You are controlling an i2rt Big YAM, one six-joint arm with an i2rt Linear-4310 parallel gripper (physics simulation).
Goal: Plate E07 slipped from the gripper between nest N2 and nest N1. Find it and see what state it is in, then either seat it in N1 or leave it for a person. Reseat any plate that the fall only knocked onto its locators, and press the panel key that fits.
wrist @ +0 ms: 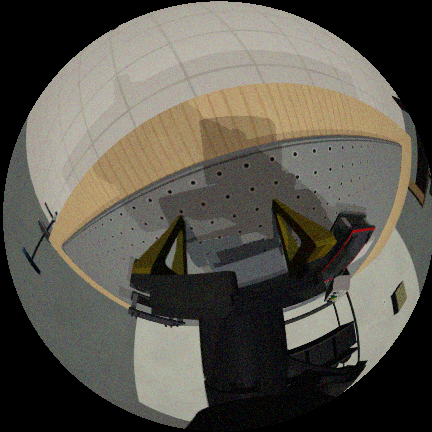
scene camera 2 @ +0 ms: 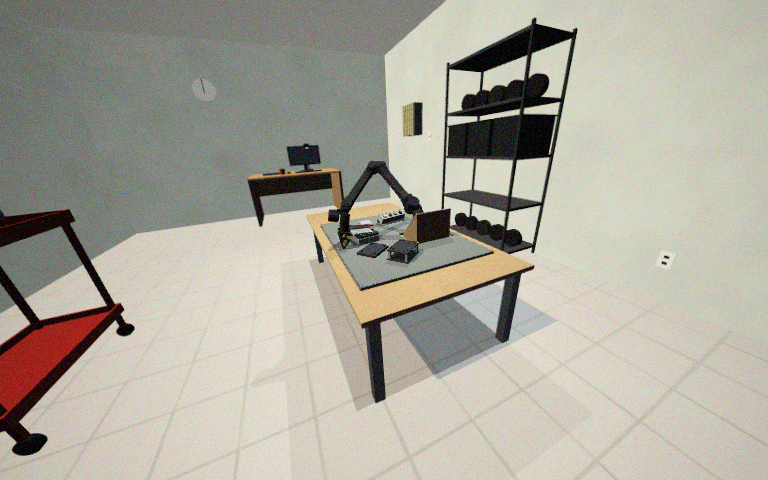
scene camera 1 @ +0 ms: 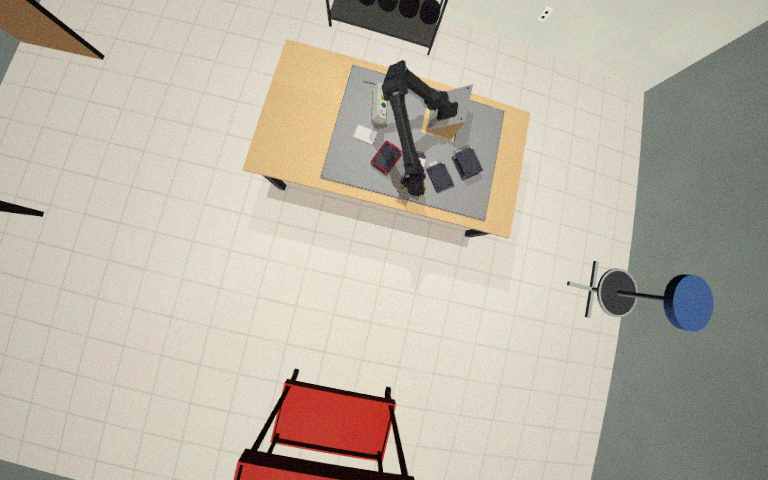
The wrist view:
my gripper: 227,210
red-framed dark plate: 340,257
